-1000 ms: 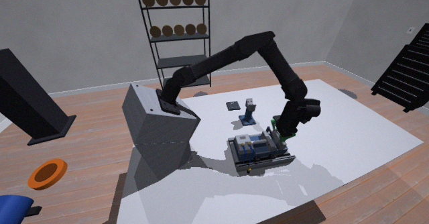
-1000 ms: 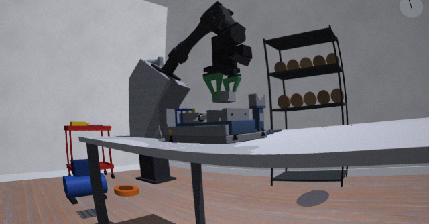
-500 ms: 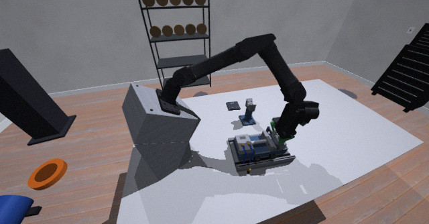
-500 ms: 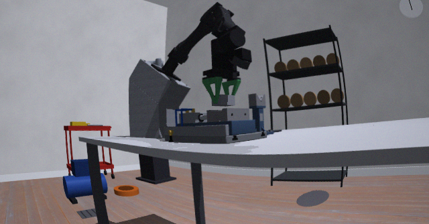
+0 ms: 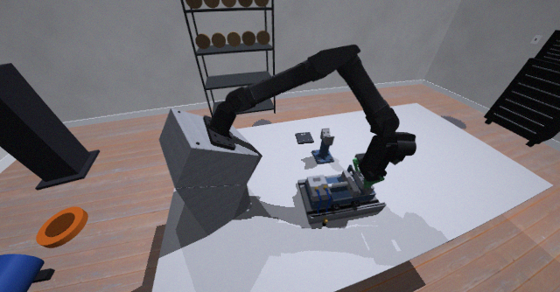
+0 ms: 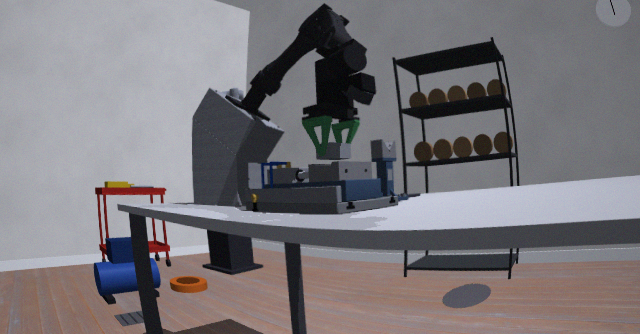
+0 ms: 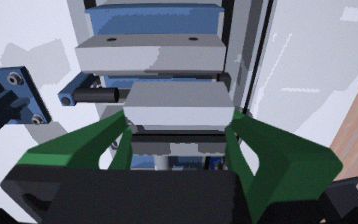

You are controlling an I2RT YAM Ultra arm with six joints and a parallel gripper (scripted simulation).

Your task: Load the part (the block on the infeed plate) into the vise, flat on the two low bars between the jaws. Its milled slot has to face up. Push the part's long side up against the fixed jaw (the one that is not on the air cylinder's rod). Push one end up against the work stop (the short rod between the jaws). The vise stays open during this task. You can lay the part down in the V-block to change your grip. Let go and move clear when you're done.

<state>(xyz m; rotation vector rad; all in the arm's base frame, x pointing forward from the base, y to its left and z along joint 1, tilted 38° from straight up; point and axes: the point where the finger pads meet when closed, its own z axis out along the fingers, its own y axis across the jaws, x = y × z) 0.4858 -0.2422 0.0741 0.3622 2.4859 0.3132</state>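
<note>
The part is 1 cm above my hand. From my hand the other things lie so: work stop 2 cm ahead, 6 cm to the left, 3 cm below; fixed jaw 4 cm ahead, 1 cm to the left, 4 cm below; moving jaw 3 cm behind, 3 cm to the left, 4 cm below.
</note>
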